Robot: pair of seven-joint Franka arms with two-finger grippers.
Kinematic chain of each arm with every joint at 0, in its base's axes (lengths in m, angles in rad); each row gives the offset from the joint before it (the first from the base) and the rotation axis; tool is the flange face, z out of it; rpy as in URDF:
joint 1: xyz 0 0 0.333 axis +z
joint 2: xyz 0 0 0 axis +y
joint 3: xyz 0 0 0.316 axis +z
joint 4: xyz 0.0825 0 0 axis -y
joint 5: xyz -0.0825 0 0.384 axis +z
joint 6: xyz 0 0 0 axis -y
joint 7: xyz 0.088 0 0 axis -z
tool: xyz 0 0 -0.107 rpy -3.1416 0 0
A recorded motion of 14 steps. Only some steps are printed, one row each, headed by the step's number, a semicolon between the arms.
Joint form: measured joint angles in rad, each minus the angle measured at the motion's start. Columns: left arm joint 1, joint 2, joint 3, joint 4, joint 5, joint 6, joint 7; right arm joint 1, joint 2, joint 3, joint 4, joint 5, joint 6, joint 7.
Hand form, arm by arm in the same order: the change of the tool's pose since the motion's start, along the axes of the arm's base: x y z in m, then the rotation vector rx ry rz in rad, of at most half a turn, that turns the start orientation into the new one. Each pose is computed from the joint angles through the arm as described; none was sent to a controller.
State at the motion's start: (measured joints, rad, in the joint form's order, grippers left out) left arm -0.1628 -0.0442 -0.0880 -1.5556 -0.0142 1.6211 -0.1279; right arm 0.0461 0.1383 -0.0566 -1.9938 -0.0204 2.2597 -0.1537
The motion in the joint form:
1: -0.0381 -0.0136 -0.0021 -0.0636 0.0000 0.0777 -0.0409; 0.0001 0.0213 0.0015 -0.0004 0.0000 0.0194 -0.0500
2: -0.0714 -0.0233 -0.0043 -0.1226 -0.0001 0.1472 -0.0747; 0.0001 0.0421 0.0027 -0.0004 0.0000 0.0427 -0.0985
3: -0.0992 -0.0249 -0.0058 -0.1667 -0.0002 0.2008 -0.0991; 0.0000 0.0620 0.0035 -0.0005 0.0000 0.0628 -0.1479
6: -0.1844 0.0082 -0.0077 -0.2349 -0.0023 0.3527 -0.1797; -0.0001 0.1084 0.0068 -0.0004 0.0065 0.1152 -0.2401
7: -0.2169 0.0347 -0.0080 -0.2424 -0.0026 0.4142 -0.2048; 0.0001 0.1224 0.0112 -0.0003 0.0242 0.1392 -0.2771
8: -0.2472 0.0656 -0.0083 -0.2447 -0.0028 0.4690 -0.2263; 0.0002 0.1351 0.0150 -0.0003 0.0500 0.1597 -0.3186
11: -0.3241 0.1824 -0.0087 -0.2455 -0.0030 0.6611 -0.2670; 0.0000 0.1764 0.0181 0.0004 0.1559 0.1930 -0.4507
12: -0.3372 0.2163 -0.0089 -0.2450 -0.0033 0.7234 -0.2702; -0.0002 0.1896 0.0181 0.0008 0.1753 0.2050 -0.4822
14: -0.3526 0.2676 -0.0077 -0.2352 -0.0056 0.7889 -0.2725; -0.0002 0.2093 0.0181 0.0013 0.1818 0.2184 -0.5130
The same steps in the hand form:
1: -0.0031 -0.0222 -0.0154 -0.0109 -0.0252 0.0014; 0.0032 0.0010 -0.0109 -0.0070 0.0035 0.0517
2: -0.0067 -0.0417 -0.0317 -0.0208 -0.0429 0.0003; 0.0066 0.0019 -0.0211 -0.0139 0.0023 0.1015
3: -0.0093 -0.0578 -0.0470 -0.0281 -0.0519 -0.0041; 0.0094 0.0024 -0.0311 -0.0209 0.0034 0.1517
6: -0.0116 -0.1091 -0.0833 -0.0663 -0.0900 -0.0095; 0.0157 0.0046 -0.0539 -0.0293 -0.0008 0.2436
7: -0.0100 -0.1302 -0.0956 -0.0861 -0.1105 -0.0167; 0.0182 0.0075 -0.0600 -0.0214 -0.0120 0.2738
8: -0.0083 -0.1507 -0.1087 -0.1040 -0.1252 -0.0252; 0.0202 0.0100 -0.0657 -0.0083 -0.0221 0.3020
11: 0.0003 -0.2081 -0.1582 -0.1633 -0.1758 -0.0580; 0.0233 0.0116 -0.0875 0.0498 -0.0295 0.3633
12: 0.0043 -0.2199 -0.1720 -0.1830 -0.1974 -0.0663; 0.0243 0.0112 -0.0942 0.0576 -0.0322 0.3798
14: 0.0106 -0.2342 -0.1922 -0.2027 -0.2131 -0.0744; 0.0252 0.0109 -0.1049 0.0567 -0.0280 0.4043

